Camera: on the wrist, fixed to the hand. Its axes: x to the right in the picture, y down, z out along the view.
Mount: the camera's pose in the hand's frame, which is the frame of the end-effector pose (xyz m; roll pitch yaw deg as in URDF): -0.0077 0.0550 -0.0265 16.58 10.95 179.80
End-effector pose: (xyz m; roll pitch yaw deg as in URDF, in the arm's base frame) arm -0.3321 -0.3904 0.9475 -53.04 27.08 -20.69
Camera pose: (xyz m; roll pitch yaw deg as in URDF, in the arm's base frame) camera -0.3598 -0.3672 0.8977 65.96 -20.05 168.48
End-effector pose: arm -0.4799 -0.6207 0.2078 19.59 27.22 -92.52
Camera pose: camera -0.4188 -0.6135 0.2055 -1.48 -16.92 83.47
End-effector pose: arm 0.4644 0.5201 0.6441 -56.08 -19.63 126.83
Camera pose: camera 0.4496 0.5253 0.5846 76.52 25.62 -43.23
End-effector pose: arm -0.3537 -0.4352 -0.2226 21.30 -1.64 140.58
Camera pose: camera -0.3865 -0.4870 -0.2275 -5.20 11.76 -43.65
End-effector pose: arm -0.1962 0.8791 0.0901 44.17 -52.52 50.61
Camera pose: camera -0.2537 0.9004 0.0957 -40.33 59.38 -144.74
